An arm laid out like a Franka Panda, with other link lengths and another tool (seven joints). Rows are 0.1 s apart.
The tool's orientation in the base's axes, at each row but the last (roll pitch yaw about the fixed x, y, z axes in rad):
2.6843 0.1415 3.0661
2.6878 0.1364 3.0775
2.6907 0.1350 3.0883
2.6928 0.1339 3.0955
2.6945 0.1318 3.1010
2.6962 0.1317 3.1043
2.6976 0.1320 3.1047
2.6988 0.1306 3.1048
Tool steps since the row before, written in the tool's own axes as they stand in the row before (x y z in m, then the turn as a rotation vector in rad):
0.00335 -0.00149 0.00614 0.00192 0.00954 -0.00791
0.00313 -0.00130 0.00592 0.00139 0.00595 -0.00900
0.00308 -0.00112 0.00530 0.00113 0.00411 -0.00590
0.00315 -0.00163 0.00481 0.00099 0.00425 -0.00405
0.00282 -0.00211 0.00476 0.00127 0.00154 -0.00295
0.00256 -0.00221 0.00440 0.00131 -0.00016 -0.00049
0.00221 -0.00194 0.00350 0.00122 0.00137 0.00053
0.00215 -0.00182 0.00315 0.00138 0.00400 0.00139
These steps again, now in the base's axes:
-0.00234 0.00155 -0.00658 -0.00310 0.00532 0.01093
-0.00220 0.00157 -0.00626 -0.00274 0.00158 0.01041
-0.00227 0.00142 -0.00563 -0.00201 0.00124 0.00688
-0.00242 0.00073 -0.00542 -0.00162 0.00215 0.00531
-0.00210 0.00024 -0.00553 -0.00169 0.00018 0.00313
-0.00189 -0.00003 -0.00522 -0.00136 -0.00030 0.00020
-0.00167 -0.00019 -0.00425 -0.00117 0.00151 -0.00005
-0.00167 -0.00023 -0.00388 -0.00127 0.00426 0.00027

